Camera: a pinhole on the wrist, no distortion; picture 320 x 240 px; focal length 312.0 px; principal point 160.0 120.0 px. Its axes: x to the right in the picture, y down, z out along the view. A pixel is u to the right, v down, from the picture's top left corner.
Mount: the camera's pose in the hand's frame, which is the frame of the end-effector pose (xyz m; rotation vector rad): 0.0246 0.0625 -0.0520 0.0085 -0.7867 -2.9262
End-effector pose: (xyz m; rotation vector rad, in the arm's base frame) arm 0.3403 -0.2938 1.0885 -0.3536 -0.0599 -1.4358
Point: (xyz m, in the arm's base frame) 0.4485 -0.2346 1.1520
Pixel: 265 200
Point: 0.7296 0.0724 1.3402
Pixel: 291 88
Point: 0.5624 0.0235 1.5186
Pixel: 266 225
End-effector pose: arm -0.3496 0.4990 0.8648 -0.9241 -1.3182 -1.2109
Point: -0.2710 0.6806 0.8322
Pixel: 292 210
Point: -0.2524 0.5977 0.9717
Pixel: 35 159
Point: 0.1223 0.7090 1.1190
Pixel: outside the picture
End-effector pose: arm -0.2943 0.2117 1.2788 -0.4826 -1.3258 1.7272
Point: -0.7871 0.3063 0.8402
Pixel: outside the picture
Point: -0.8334 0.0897 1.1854
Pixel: 67 148
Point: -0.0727 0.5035 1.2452
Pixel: behind the camera
